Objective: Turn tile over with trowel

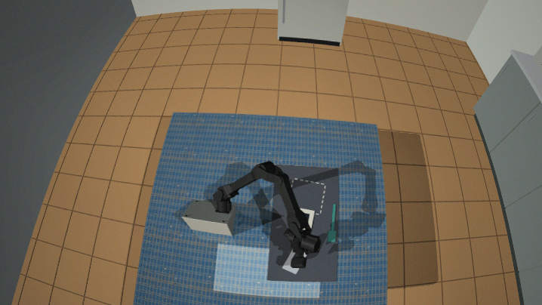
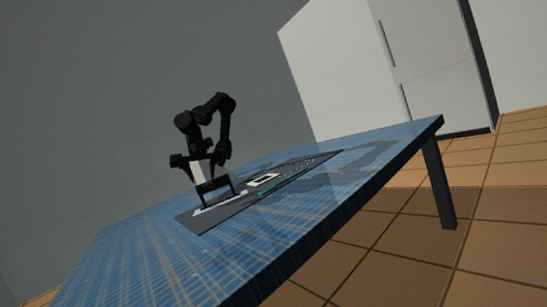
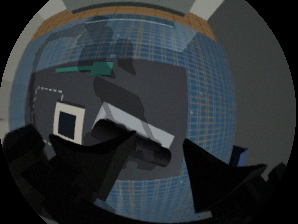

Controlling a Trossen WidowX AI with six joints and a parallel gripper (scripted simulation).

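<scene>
The white tile is 20 mm behind my gripper tip, 220 mm to the left of it and 100 mm below it. Also, from my gripper tip: teal trowel (140 mm ahead, 190 mm to the left, 100 mm below).
</scene>
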